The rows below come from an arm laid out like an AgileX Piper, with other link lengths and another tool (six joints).
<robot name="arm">
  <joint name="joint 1" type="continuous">
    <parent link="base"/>
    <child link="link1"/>
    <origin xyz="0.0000 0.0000 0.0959"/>
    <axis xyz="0 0 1"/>
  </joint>
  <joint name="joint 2" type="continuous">
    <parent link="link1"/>
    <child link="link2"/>
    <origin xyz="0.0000 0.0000 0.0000"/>
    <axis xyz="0 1 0"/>
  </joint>
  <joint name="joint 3" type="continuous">
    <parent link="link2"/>
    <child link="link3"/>
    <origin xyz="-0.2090 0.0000 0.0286"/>
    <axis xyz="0 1 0"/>
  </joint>
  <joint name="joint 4" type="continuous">
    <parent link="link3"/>
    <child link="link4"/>
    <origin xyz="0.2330 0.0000 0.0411"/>
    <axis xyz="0.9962 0 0.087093"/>
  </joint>
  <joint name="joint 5" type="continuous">
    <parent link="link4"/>
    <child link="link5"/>
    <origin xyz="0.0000 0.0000 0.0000"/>
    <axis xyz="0 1 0"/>
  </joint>
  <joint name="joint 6" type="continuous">
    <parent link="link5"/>
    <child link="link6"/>
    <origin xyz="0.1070 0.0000 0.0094"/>
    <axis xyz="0.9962 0 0.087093"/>
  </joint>
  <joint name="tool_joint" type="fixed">
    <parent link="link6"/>
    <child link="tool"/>
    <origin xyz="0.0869 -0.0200 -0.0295" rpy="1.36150 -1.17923 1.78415"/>
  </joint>
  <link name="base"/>
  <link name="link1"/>
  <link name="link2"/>
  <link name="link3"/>
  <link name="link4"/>
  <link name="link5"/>
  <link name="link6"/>
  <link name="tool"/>
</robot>
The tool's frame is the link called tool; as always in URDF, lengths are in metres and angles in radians. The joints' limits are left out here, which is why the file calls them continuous.
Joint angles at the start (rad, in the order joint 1, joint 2, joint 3, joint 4, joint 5, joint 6):
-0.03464, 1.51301, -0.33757, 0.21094, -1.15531, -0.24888
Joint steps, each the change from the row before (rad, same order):
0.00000, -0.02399, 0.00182, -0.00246, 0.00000, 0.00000
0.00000, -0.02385, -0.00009, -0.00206, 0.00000, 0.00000
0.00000, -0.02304, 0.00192, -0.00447, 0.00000, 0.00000
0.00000, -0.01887, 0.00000, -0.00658, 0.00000, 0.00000
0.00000, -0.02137, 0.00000, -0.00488, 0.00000, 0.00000
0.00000, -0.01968, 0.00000, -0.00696, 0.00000, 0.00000
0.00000, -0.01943, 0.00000, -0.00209, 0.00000, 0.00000
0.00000, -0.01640, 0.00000, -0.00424, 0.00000, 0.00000
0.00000, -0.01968, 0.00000, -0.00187, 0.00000, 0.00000
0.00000, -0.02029, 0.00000, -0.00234, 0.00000, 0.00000
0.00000, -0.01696, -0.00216, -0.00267, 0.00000, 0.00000
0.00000, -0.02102, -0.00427, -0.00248, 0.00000, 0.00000
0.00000, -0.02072, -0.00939, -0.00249, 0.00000, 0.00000
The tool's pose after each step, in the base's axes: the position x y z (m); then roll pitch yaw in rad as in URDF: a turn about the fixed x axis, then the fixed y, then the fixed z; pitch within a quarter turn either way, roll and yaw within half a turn. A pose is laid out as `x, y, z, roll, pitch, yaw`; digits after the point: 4 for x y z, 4 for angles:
0.3263, -0.0729, 0.0920, 1.4353, -1.0349, 1.4798
0.3264, -0.0726, 0.0999, 1.3884, -1.0347, 1.5219
0.3261, -0.0719, 0.1070, 1.3472, -1.0323, 1.5612
0.3262, -0.0709, 0.1134, 1.3108, -1.0280, 1.5979
0.3261, -0.0701, 0.1206, 1.2701, -1.0236, 1.6368
0.3259, -0.0690, 0.1273, 1.2337, -1.0174, 1.6736
0.3253, -0.0687, 0.1337, 1.1976, -1.0132, 1.7060
0.3249, -0.0680, 0.1392, 1.1681, -1.0077, 1.7343
0.3240, -0.0677, 0.1457, 1.1327, -1.0024, 1.7657
0.3231, -0.0673, 0.1524, 1.0970, -0.9961, 1.7976
0.3225, -0.0669, 0.1588, 1.0642, -0.9892, 1.8271
0.3218, -0.0664, 0.1672, 1.0215, -0.9799, 1.8645
0.3216, -0.0661, 0.1774, 0.9722, -0.9680, 1.9072

